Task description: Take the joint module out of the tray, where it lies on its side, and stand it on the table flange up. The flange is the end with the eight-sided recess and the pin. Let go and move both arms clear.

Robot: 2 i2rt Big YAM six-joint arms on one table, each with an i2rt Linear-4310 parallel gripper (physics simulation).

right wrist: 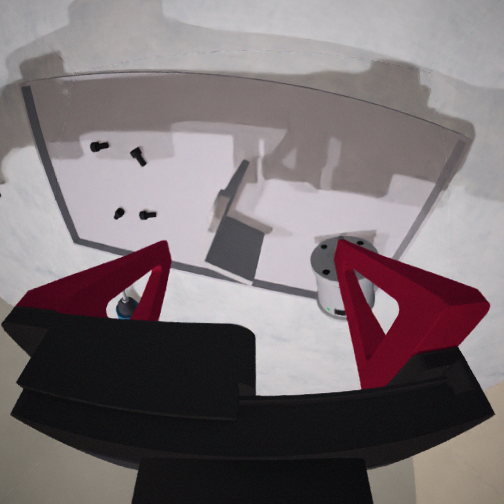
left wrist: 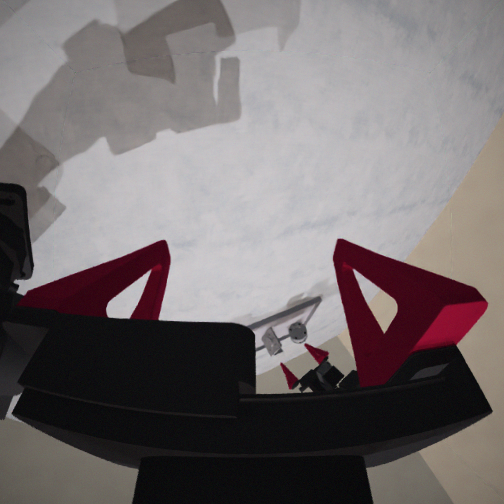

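The joint module (right wrist: pixel 334 281) is a silver cylinder. It stands upright on the table just outside the tray's near edge, with its flat holed end up; my right finger partly hides it. It shows far off and small in the left wrist view (left wrist: pixel 298 332). The tray (right wrist: pixel 240 175) is a flat pale tray with a grey rim. My right gripper (right wrist: pixel 250 280) is open and empty, above the tray's near edge. My left gripper (left wrist: pixel 250 280) is open and empty over bare table, far from the tray (left wrist: pixel 287 320).
Several black screws (right wrist: pixel 122 180) lie in the tray's left part. A grey angle bracket (right wrist: pixel 235 230) stands in the tray's middle. A blue-tipped tool (right wrist: pixel 125 305) lies on the table by my right gripper's left finger. The right arm (left wrist: pixel 320 372) shows small in the left wrist view.
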